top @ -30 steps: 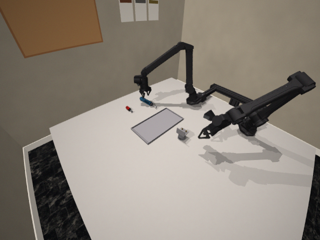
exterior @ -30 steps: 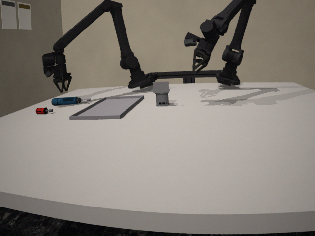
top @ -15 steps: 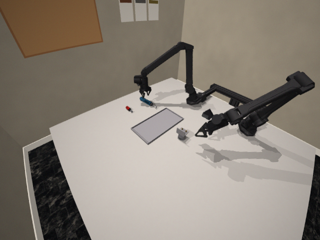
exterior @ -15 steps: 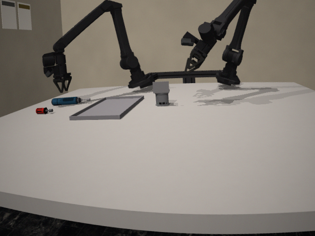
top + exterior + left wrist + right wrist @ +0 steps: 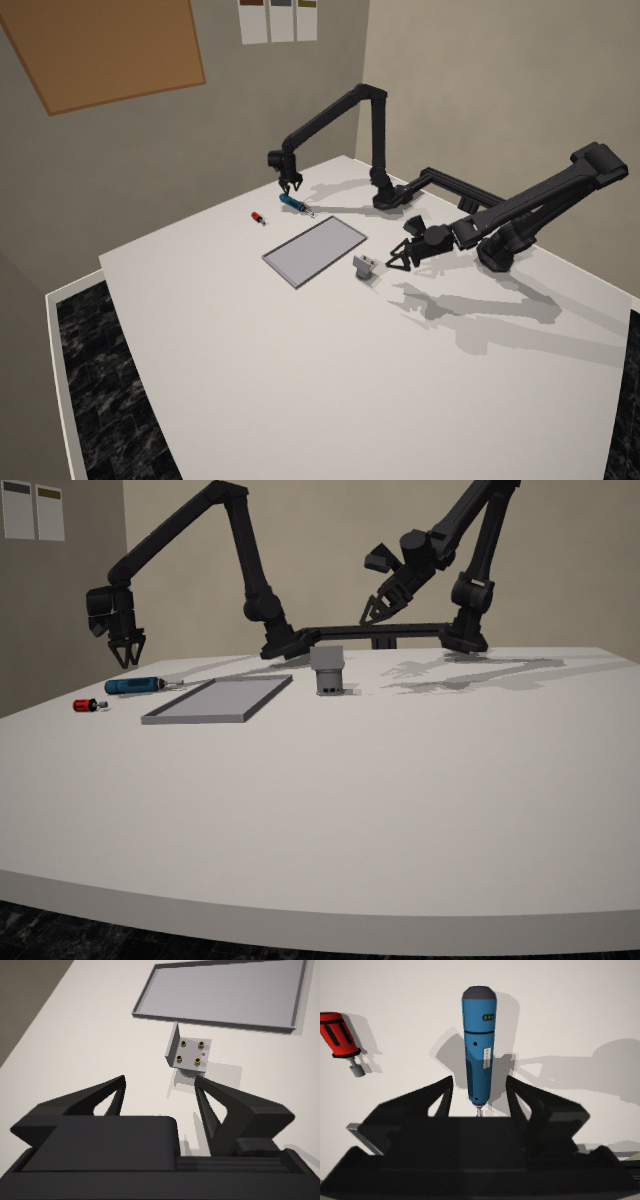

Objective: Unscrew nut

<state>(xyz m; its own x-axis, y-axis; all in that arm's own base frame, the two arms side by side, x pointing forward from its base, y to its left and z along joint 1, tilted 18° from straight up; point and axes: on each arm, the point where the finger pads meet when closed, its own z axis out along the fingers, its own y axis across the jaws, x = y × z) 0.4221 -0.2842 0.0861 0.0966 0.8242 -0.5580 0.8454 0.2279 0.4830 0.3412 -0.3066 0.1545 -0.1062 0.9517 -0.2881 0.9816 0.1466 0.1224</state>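
Now: the l-shaped bracket 9 cm to the right of my left hand and 9 cm below it. Round my left hand: short red-handled tool: 9 cm ahead, 66 cm to the right, 15 cm below; then joint module: 1 cm behind, 9 cm to the right, 13 cm below; then grey tray: 2 cm ahead, 33 cm to the right, 16 cm below.
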